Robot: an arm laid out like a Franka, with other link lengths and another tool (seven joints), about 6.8 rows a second.
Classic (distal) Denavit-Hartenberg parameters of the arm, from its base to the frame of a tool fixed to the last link. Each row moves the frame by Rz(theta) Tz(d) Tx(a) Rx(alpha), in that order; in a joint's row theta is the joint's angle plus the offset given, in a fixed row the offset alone. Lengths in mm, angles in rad.
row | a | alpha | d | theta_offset
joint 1 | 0 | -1.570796 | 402.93 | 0
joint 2 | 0 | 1.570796 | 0 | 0
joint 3 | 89.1 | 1.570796 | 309.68 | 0
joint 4 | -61.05 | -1.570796 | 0 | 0
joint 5 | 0 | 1.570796 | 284.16 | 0
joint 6 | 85.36 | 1.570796 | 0 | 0
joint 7 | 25.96 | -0.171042 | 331.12 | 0.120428
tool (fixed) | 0 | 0 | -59.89 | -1.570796
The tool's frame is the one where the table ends.
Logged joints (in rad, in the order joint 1, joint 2, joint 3, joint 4, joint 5, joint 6, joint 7), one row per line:
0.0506, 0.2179, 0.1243, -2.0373, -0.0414, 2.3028, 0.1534
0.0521, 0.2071, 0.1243, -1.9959, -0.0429, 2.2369, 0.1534
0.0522, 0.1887, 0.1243, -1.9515, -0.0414, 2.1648, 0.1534
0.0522, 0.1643, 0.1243, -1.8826, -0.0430, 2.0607, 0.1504
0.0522, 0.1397, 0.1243, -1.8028, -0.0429, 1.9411, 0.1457
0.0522, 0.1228, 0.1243, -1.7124, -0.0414, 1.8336, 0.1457
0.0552, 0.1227, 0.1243, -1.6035, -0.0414, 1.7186, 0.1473
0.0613, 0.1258, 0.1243, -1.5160, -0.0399, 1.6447, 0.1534
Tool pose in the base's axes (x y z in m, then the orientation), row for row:
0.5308, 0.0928, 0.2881, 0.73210, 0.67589, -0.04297, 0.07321
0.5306, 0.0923, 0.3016, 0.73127, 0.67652, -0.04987, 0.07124
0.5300, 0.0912, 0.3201, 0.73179, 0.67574, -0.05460, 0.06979
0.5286, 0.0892, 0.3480, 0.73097, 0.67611, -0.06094, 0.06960
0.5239, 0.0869, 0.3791, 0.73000, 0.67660, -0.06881, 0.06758
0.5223, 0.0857, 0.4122, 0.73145, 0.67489, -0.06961, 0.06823
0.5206, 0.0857, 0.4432, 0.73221, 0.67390, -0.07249, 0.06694
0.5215, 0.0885, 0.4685, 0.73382, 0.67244, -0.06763, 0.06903
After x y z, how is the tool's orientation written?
As a quaternion, x y z w.
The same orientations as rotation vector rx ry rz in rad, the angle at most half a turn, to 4 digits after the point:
2.1986, 2.0298, -0.1290
2.1987, 2.0340, -0.1499
2.2021, 2.0335, -0.1643
2.1999, 2.0348, -0.1834
2.1997, 2.0388, -0.2073
2.2032, 2.0328, -0.2097
2.2071, 2.0314, -0.2185
2.2092, 2.0244, -0.2036

